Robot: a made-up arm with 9 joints. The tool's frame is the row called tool.
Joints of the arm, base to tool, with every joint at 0 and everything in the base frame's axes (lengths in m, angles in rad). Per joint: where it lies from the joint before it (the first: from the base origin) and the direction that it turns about. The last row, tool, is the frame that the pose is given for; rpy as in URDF.
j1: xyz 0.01 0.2 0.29 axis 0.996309 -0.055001 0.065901
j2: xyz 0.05 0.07 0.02 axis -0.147 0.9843 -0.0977
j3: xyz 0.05 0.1 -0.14 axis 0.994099 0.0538 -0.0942
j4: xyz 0.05 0.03 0.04 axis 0 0 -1
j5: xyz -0.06 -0.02 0.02 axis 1 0 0
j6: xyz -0.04 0.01 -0.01 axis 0 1 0
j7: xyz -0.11 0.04 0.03 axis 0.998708 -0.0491 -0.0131
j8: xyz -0.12 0.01 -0.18 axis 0 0 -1
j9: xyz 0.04 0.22 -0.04 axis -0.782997 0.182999 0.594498
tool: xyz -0.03 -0.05 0.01 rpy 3.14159 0 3.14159
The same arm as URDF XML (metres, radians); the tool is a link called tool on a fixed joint. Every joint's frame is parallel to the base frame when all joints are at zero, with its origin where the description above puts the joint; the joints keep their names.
<robot name="arm">
  <joint name="tool_joint" type="fixed">
    <parent link="link9"/>
    <child link="tool"/>
    <origin xyz="-0.03 -0.05 0.01" rpy="3.1416 0 3.1416"/>
  </joint>
  <joint name="j9" type="continuous">
    <parent link="link8"/>
    <child link="link9"/>
    <origin xyz="0.04 0.22 -0.04" rpy="0 0 0"/>
    <axis xyz="-0.782997 0.182999 0.594498"/>
  </joint>
  <joint name="j8" type="continuous">
    <parent link="link7"/>
    <child link="link8"/>
    <origin xyz="-0.12 0.01 -0.18" rpy="0 0 0"/>
    <axis xyz="0 0 -1"/>
  </joint>
  <joint name="j7" type="continuous">
    <parent link="link6"/>
    <child link="link7"/>
    <origin xyz="-0.11 0.04 0.03" rpy="0 0 0"/>
    <axis xyz="0.998708 -0.0491 -0.0131"/>
  </joint>
  <joint name="j6" type="continuous">
    <parent link="link5"/>
    <child link="link6"/>
    <origin xyz="-0.04 0.01 -0.01" rpy="0 0 0"/>
    <axis xyz="0 1 0"/>
  </joint>
  <joint name="j5" type="continuous">
    <parent link="link4"/>
    <child link="link5"/>
    <origin xyz="-0.06 -0.02 0.02" rpy="0 0 0"/>
    <axis xyz="1 0 0"/>
  </joint>
  <joint name="j4" type="continuous">
    <parent link="link3"/>
    <child link="link4"/>
    <origin xyz="0.05 0.03 0.04" rpy="0 0 0"/>
    <axis xyz="0 0 -1"/>
  </joint>
  <joint name="j3" type="continuous">
    <parent link="link2"/>
    <child link="link3"/>
    <origin xyz="0.05 0.1 -0.14" rpy="0 0 0"/>
    <axis xyz="0.994099 0.0538 -0.0942"/>
  </joint>
  <joint name="j2" type="continuous">
    <parent link="link1"/>
    <child link="link2"/>
    <origin xyz="0.05 0.07 0.02" rpy="0 0 0"/>
    <axis xyz="-0.147 0.9843 -0.0977"/>
  </joint>
  <joint name="j1" type="continuous">
    <parent link="base"/>
    <child link="link1"/>
    <origin xyz="0.01 0.2 0.29" rpy="0 0 0"/>
    <axis xyz="0.996309 -0.055001 0.065901"/>
  </joint>
  <link name="base"/>
  <link name="link1"/>
  <link name="link2"/>
  <link name="link3"/>
  <link name="link4"/>
  <link name="link5"/>
  <link name="link6"/>
  <link name="link7"/>
  <link name="link8"/>
  <link name="link9"/>
  <link name="tool"/>
</robot>

